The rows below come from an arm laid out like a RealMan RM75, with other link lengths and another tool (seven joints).
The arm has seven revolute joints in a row. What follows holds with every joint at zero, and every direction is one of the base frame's. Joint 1 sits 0.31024 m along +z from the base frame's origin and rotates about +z. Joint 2 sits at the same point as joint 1 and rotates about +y. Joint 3 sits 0.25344 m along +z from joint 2 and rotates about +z. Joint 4 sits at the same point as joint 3 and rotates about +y. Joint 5 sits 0.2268 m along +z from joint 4 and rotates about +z. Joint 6 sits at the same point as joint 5 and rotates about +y. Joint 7 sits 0.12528 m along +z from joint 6 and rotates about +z. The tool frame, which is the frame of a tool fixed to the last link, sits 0.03 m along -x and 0.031 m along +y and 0.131 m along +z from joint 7; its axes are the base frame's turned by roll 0, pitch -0.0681 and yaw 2.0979 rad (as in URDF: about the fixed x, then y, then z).
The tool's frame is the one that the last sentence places.
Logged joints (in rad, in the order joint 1, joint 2, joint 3, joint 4, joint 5, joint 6, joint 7), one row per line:
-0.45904, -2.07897, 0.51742, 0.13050, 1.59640, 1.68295, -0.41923
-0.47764, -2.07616, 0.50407, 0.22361, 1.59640, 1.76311, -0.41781
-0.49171, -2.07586, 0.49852, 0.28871, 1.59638, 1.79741, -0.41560
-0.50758, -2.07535, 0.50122, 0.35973, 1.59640, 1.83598, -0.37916
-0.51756, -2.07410, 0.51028, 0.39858, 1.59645, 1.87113, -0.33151
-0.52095, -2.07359, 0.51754, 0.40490, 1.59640, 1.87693, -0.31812
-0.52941, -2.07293, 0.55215, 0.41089, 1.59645, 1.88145, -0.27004
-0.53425, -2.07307, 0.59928, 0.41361, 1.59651, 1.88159, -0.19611
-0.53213, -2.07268, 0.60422, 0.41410, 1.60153, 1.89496, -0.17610
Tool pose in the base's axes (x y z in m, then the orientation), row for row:
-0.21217, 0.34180, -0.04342, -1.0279, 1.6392, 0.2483
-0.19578, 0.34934, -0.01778, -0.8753, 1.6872, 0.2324
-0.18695, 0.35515, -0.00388, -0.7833, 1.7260, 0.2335
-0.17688, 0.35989, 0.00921, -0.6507, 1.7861, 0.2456
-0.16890, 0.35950, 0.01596, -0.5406, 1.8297, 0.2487
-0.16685, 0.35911, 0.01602, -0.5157, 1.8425, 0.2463
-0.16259, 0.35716, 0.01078, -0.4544, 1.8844, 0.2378
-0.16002, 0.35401, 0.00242, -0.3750, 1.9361, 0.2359
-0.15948, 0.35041, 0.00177, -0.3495, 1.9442, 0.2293
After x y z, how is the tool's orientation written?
As a rotation vector, in radians.
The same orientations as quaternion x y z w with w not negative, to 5 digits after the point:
-0.43625, 0.69569, 0.10538, 0.56088
-0.37378, 0.72049, 0.09924, 0.57561
-0.33479, 0.73771, 0.09980, 0.57771
-0.27778, 0.76249, 0.10485, 0.57486
-0.23049, 0.78013, 0.10604, 0.57187
-0.21969, 0.78490, 0.10492, 0.56979
-0.19278, 0.79945, 0.10089, 0.55995
-0.15817, 0.81660, 0.09950, 0.54612
-0.14735, 0.81965, 0.09667, 0.54508

